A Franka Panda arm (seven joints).
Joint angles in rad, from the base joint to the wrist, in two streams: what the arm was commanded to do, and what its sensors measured. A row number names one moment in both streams.
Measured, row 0:
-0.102, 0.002, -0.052, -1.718, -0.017, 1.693, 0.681
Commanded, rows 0 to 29:
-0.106, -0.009, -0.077, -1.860, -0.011, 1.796, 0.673
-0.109, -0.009, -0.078, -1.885, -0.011, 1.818, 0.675
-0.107, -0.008, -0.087, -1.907, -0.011, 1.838, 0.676
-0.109, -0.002, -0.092, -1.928, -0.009, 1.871, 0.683
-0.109, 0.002, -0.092, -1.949, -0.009, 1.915, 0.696
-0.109, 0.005, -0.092, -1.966, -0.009, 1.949, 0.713
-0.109, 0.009, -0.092, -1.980, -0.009, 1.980, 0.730
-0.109, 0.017, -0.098, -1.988, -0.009, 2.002, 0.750
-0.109, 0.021, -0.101, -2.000, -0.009, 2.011, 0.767
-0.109, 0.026, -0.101, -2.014, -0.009, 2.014, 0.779
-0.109, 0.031, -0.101, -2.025, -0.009, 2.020, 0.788
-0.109, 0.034, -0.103, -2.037, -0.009, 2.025, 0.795
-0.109, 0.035, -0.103, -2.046, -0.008, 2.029, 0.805
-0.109, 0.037, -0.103, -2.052, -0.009, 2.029, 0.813
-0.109, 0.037, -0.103, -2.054, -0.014, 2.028, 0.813
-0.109, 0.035, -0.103, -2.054, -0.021, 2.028, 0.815
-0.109, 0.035, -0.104, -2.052, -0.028, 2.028, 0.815
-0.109, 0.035, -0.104, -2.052, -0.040, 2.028, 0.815
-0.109, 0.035, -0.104, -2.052, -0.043, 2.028, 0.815
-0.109, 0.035, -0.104, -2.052, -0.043, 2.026, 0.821
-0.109, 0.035, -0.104, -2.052, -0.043, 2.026, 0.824
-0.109, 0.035, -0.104, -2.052, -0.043, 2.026, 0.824
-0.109, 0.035, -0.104, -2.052, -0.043, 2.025, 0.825
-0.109, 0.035, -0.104, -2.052, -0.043, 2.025, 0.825
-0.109, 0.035, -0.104, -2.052, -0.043, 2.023, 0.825
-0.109, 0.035, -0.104, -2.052, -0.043, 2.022, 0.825
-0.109, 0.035, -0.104, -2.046, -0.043, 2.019, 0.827
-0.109, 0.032, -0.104, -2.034, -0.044, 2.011, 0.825
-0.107, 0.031, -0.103, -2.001, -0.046, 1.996, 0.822
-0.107, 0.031, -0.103, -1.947, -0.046, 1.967, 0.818
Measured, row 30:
-0.108, 0.041, -0.107, -2.034, -0.023, 2.008, 0.803
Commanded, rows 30 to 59:
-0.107, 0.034, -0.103, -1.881, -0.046, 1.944, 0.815
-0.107, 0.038, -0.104, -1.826, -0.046, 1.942, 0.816
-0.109, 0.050, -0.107, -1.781, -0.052, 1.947, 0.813
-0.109, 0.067, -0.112, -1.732, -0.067, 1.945, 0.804
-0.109, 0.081, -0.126, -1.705, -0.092, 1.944, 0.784
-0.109, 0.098, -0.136, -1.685, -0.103, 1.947, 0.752
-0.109, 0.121, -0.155, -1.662, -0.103, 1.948, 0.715
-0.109, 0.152, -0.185, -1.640, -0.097, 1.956, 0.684
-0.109, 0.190, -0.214, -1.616, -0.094, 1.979, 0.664
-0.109, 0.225, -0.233, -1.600, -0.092, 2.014, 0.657
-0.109, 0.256, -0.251, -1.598, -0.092, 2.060, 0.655
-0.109, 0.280, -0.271, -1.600, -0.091, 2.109, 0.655
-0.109, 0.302, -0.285, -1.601, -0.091, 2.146, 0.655
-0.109, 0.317, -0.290, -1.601, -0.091, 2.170, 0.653
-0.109, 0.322, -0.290, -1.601, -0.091, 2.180, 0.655
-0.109, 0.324, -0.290, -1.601, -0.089, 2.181, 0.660
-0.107, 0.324, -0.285, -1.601, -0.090, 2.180, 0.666
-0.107, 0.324, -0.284, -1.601, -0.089, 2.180, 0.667
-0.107, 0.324, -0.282, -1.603, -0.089, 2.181, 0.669
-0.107, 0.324, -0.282, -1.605, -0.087, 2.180, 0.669
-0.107, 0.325, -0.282, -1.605, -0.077, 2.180, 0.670
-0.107, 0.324, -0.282, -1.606, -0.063, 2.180, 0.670
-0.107, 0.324, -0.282, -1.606, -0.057, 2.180, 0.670
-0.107, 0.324, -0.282, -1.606, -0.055, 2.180, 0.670
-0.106, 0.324, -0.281, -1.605, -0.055, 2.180, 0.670
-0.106, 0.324, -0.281, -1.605, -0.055, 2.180, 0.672
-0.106, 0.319, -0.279, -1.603, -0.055, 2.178, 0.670
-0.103, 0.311, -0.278, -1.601, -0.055, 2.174, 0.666
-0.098, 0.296, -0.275, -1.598, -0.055, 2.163, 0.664
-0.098, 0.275, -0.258, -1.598, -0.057, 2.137, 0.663
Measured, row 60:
-0.104, 0.323, -0.283, -1.608, -0.066, 2.185, 0.664
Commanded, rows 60 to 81:
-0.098, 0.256, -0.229, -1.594, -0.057, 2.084, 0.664
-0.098, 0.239, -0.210, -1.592, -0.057, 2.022, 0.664
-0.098, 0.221, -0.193, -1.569, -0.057, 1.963, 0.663
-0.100, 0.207, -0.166, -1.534, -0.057, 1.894, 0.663
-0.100, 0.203, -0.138, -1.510, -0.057, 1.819, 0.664
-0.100, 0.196, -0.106, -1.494, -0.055, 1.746, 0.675
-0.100, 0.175, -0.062, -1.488, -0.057, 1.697, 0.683
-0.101, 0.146, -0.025, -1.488, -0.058, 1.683, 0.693
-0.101, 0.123, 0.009, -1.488, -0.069, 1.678, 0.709
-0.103, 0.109, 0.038, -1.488, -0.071, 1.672, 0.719
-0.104, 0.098, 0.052, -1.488, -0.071, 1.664, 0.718
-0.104, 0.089, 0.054, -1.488, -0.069, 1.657, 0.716
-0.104, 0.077, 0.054, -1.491, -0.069, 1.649, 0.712
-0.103, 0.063, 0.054, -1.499, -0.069, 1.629, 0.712
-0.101, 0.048, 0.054, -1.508, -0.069, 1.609, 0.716
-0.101, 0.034, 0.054, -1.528, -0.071, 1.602, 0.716
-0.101, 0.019, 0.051, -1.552, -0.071, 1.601, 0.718
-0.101, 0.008, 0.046, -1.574, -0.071, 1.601, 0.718
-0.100, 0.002, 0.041, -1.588, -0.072, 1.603, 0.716
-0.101, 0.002, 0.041, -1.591, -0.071, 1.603, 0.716
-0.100, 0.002, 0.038, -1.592, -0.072, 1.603, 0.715
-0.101, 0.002, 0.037, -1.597, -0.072, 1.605, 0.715
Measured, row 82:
-0.098, 0.026, 0.040, -1.560, -0.064, 1.608, 0.716
